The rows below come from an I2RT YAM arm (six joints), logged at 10 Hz.
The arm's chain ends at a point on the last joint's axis. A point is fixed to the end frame.
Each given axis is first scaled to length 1.
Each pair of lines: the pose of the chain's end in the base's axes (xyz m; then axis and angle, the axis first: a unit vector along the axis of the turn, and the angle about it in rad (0 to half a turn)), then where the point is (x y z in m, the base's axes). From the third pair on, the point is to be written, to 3 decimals.
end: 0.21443 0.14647 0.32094 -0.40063 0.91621 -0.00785 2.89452
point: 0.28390 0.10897 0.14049
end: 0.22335 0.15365 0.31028 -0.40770 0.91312 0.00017 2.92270
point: 0.28773 0.11754 0.12767
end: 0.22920 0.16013 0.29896 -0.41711 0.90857 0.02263 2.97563
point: 0.282 0.129 0.112
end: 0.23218 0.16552 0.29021 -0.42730 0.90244 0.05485 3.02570
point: 0.273 0.142 0.099
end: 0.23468 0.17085 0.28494 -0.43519 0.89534 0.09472 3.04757
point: 0.266 0.161 0.091
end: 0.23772 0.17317 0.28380 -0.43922 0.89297 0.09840 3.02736
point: 0.272 0.166 0.090
